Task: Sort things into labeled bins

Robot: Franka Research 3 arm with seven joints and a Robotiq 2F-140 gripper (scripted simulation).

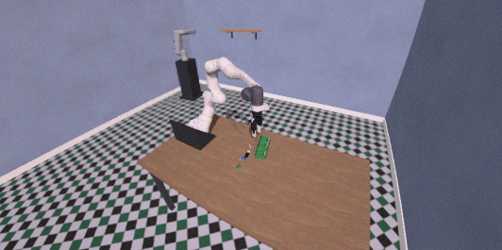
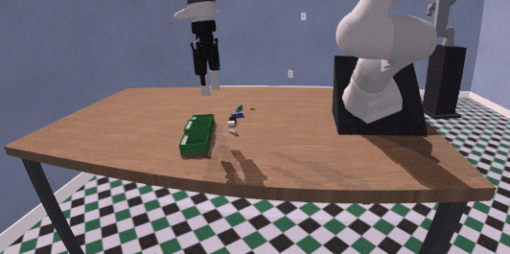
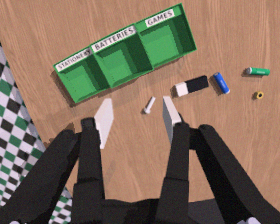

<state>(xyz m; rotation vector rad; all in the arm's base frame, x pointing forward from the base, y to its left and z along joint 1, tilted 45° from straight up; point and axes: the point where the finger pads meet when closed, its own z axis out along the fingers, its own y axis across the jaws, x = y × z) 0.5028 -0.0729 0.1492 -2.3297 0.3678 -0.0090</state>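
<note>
The blue cylinder is 170 mm below my hand, 160 mm to the right of it and 60 mm behind it. From my hand the other things lie so: grey piece 170 mm below, 70 mm behind; joined green bins 160 mm below, 50 mm ahead, 10 mm to the left; black-and-white block 170 mm below, 100 mm to the right, 50 mm behind.
</note>
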